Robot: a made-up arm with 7 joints. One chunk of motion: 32 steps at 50 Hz.
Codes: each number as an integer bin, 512 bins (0 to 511) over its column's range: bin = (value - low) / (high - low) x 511, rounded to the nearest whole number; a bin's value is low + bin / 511 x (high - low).
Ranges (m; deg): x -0.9..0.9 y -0.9..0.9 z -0.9..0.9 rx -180..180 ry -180..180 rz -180..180
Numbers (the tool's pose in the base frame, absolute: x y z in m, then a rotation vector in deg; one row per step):
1: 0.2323 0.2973 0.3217 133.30 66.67 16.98
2: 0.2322 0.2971 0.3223 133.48 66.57 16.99
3: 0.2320 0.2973 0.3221 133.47 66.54 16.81
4: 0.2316 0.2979 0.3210 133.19 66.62 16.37
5: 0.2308 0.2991 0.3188 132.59 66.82 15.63
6: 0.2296 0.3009 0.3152 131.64 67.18 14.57
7: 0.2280 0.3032 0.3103 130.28 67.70 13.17
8: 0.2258 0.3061 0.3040 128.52 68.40 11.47
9: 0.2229 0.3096 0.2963 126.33 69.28 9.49
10: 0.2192 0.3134 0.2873 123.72 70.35 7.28
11: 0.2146 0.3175 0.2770 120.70 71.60 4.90
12: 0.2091 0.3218 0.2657 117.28 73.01 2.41
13: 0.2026 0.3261 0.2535 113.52 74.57 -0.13
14: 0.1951 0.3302 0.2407 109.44 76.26 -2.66
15: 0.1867 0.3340 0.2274 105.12 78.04 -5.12
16: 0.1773 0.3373 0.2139 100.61 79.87 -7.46
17: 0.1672 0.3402 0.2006 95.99 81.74 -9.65
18: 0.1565 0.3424 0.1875 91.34 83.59 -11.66
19: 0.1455 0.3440 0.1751 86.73 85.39 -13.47
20: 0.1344 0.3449 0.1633 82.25 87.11 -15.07
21: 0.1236 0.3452 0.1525 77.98 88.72 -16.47
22: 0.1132 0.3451 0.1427 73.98 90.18 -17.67
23: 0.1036 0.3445 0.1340 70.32 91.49 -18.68
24: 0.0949 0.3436 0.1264 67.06 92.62 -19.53
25: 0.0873 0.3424 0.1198 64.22 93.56 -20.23
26: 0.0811 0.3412 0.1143 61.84 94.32 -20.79
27: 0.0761 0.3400 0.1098 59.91 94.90 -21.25
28: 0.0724 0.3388 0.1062 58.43 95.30 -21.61
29: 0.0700 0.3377 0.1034 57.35 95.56 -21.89
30: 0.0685 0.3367 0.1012 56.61 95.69 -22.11
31: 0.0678 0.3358 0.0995 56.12 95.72 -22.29
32: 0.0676 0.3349 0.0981 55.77 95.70 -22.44
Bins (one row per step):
1: 321 340 347 445 350 280
2: 321 340 347 445 350 280
3: 321 340 347 445 350 279
4: 321 340 347 445 350 279
5: 321 340 346 444 350 278
6: 321 341 345 442 351 276
7: 320 342 344 440 352 274
8: 320 342 342 438 353 272
9: 319 343 340 435 354 269
10: 318 344 337 431 355 266
11: 316 346 334 427 357 262
12: 315 347 331 422 359 259
13: 313 348 327 417 361 255
14: 311 349 324 411 364 252
15: 309 350 320 405 366 248
16: 306 351 316 398 369 245
17: 303 352 312 392 372 242
18: 300 353 309 385 374 239
19: 297 353 305 379 377 236
20: 294 353 302 372 379 234
21: 291 353 299 366 381 232
22: 288 353 296 361 384 230
23: 285 353 294 355 385 229
24: 282 353 291 351 387 228
25: 280 353 290 347 388 227
26: 279 352 288 343 389 226
27: 277 352 287 341 390 225
28: 276 352 286 338 391 225
29: 275 351 285 337 391 224
30: 275 351 284 336 391 224
31: 275 351 284 335 391 224
32: 275 351 283 335 391 224

